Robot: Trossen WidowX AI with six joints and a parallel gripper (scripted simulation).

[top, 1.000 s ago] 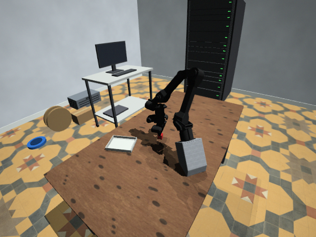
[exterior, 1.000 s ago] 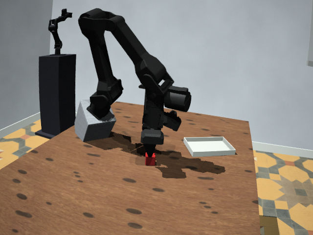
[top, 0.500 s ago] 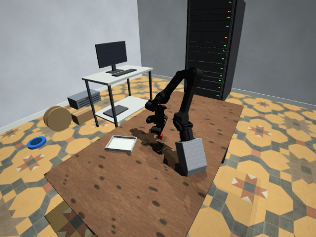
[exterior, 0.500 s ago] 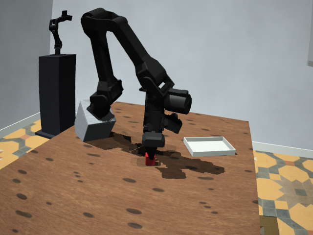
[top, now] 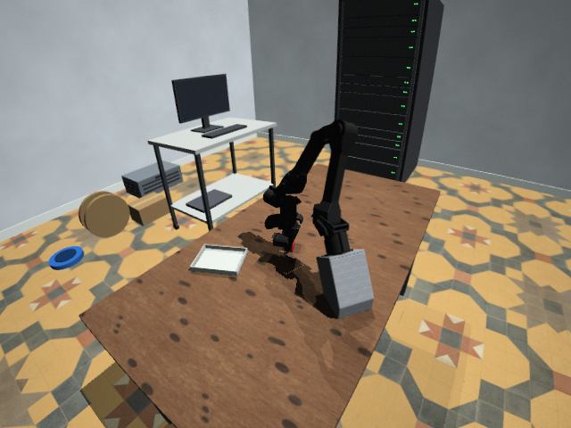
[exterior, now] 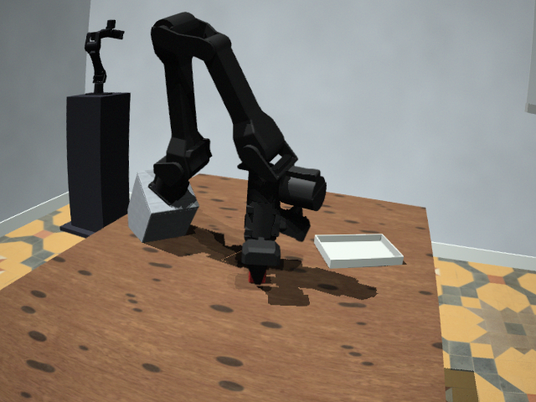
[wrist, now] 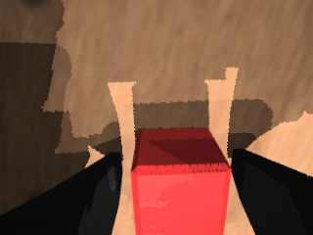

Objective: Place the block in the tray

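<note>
The red block is 2 cm below my hand. Also, from my hand: white tray 16 cm ahead, 20 cm to the left, 3 cm below.
</note>
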